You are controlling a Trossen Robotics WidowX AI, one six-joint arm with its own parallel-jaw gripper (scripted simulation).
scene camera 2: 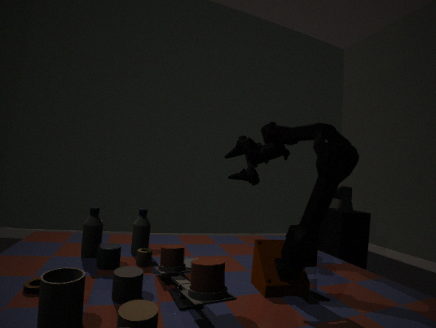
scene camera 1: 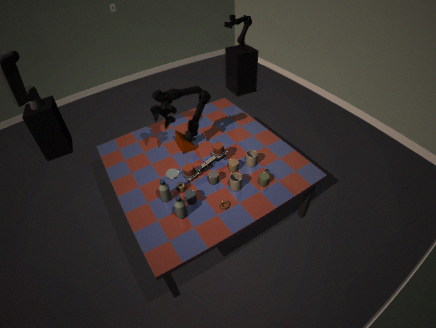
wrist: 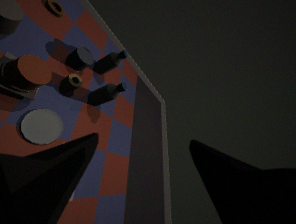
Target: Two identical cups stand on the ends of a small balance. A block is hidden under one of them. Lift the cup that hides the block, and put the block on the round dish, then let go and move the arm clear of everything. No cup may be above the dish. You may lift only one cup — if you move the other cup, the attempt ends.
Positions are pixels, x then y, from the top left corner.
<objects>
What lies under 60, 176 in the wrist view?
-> The gripper.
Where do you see a round dish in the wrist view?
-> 42, 126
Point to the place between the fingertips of the gripper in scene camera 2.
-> At 226, 167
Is the gripper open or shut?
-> Open.
</objects>
